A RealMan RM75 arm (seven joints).
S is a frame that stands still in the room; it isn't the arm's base.
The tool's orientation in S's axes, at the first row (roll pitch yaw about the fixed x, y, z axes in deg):
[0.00 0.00 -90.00]
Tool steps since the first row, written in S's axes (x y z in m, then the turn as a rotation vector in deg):
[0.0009 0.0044 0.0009 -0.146 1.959 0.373]
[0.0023 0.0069 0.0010 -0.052 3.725 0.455]
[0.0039 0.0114 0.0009 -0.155 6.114 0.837]
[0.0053 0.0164 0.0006 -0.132 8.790 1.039]
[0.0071 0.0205 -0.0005 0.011 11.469 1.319]
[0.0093 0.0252 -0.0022 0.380 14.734 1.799]
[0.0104 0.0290 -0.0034 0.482 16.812 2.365]
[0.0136 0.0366 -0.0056 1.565 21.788 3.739]
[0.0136 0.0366 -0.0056 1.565 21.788 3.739]
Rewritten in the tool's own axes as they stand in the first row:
[-0.0044 0.0009 0.0009 -1.959 -0.146 0.373]
[-0.0069 0.0023 0.0010 -3.725 -0.052 0.455]
[-0.0114 0.0039 0.0009 -6.114 -0.155 0.837]
[-0.0164 0.0053 0.0006 -8.790 -0.132 1.039]
[-0.0205 0.0071 -0.0005 -11.469 0.011 1.319]
[-0.0252 0.0093 -0.0022 -14.734 0.380 1.799]
[-0.0290 0.0104 -0.0034 -16.812 0.482 2.365]
[-0.0366 0.0136 -0.0056 -21.788 1.565 3.739]
[-0.0366 0.0136 -0.0056 -21.788 1.565 3.739]

